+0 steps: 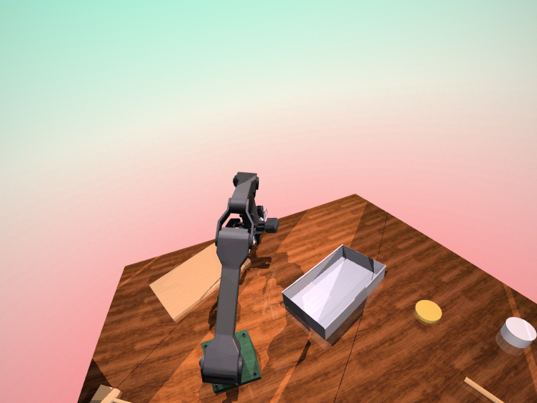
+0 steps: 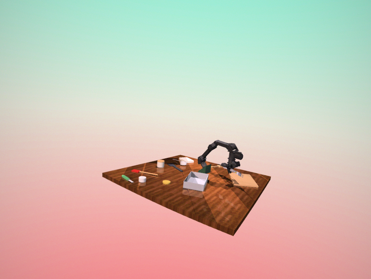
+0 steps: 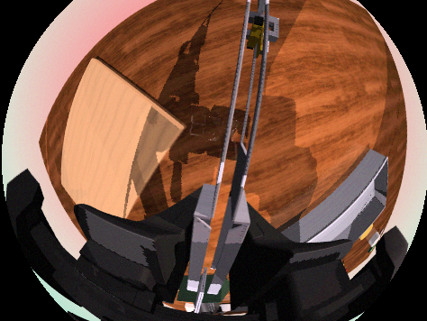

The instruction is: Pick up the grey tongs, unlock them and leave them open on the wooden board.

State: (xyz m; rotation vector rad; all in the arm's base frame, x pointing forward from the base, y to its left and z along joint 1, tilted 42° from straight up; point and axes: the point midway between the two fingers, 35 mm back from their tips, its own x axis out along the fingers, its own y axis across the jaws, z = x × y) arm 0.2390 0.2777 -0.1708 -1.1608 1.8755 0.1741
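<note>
The wooden board is 240 mm behind my gripper tip, 110 mm below it and 100 mm to the left of it. Round my gripper tip: red spatula 810 mm to the right, 250 mm ahead, 110 mm below; then grey roasting tin 260 mm to the right, 150 mm ahead, 80 mm below; then yellow lock piece 60 mm to the left, 50 mm ahead, 40 mm above.
</note>
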